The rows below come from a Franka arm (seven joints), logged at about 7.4 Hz.
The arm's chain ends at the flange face. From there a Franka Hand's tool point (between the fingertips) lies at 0.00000 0.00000 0.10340 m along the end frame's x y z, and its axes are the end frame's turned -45 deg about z.
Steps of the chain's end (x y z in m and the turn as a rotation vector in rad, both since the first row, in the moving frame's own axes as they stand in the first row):
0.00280, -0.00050, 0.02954, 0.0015, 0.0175, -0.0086
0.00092, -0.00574, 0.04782, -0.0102, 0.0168, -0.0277
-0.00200, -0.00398, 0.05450, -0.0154, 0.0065, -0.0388
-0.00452, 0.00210, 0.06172, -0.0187, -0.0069, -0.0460
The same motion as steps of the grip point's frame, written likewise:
0.00373, 0.00279, 0.02952, -0.0113, 0.0134, -0.0086
0.00522, -0.00144, 0.04780, -0.0191, 0.0047, -0.0277
0.00078, -0.00262, 0.05449, -0.0155, -0.0063, -0.0388
-0.00653, -0.00081, 0.06170, -0.0083, -0.0181, -0.0460

